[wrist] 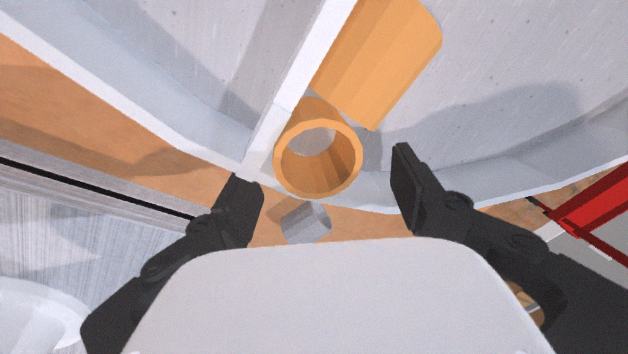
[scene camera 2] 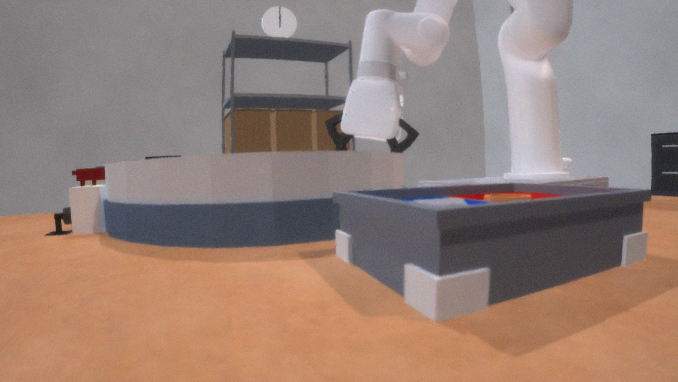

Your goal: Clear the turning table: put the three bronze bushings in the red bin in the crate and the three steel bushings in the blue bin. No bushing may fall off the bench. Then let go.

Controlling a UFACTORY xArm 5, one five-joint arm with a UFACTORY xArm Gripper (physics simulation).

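Places are measured from the arm's base along level axes (x ahead, y left, z up), in millimetres.
Where they show: gripper, fingertip midpoint: (wrist: 321, 172); arm's base, origin of the base link: (wrist: 8, 313) (scene camera 2: 536, 178).
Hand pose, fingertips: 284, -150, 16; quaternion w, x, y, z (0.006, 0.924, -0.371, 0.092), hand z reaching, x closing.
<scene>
Each offset is from my fingertips to the top centre of the thing, as dx, dy, dz. "*": to the spot under its first point.
My gripper (scene camera 2: 368, 149) (wrist: 321, 172) is open and empty, low over the rim side of the turning table (scene camera 2: 200, 180) (wrist: 500, 60); its fingertips are partly hidden behind the table's wall in the scene view. A bronze bushing @(+16, +21, +33) (wrist: 315, 110) stands upright between the fingers' lines, beside a white divider @(* +39, +45, +26) (wrist: 300, 75). Another bronze bushing @(+58, +23, +33) (wrist: 382, 60) lies on its side next to it. A small steel bushing @(-73, -45, -20) (wrist: 306, 224) lies on the bench outside the rim. In the crate @(+94, +404, -8) (scene camera 2: 540, 250), a bronze bushing @(+63, +392, -14) (scene camera 2: 507, 197) shows in the red bin and a steel bushing @(+123, +377, -14) (scene camera 2: 434, 202) in the blue bin.
The crate stands close to the turning table's right side in the scene view. The robot's base plate (wrist: 50, 240) lies left in the wrist view. A red object (wrist: 595, 200) is at the right. A shelf unit (scene camera 2: 232, 75) stands behind.
</scene>
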